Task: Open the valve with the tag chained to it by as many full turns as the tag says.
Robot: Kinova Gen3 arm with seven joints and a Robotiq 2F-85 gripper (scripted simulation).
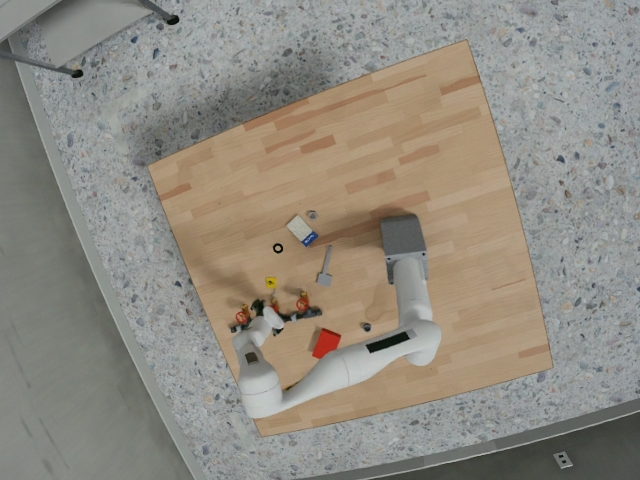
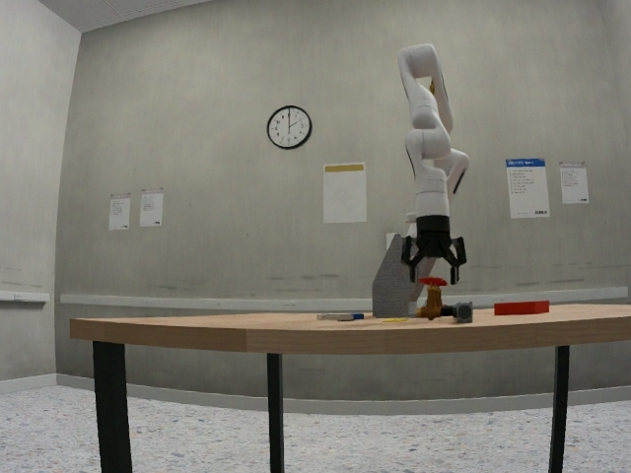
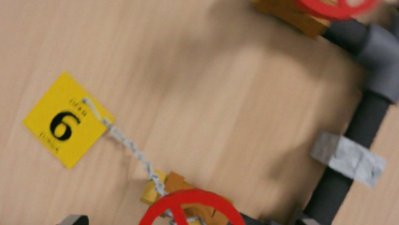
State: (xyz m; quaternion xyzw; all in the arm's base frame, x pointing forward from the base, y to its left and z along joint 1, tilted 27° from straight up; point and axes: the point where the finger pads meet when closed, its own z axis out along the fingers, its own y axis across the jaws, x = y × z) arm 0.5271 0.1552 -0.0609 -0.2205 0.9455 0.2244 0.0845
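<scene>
Now: the yellow tag 9 cm to the right of my hand, 8 cm below it and 1 cm behind it. The rest, counted from my hand: red block: 20 cm to the left, 16 cm behind, 7 cm below; then grey scraper: 23 cm behind, 10 cm to the right, 8 cm below; then blue box: 27 cm to the right, 17 cm behind, 7 cm below.
</scene>
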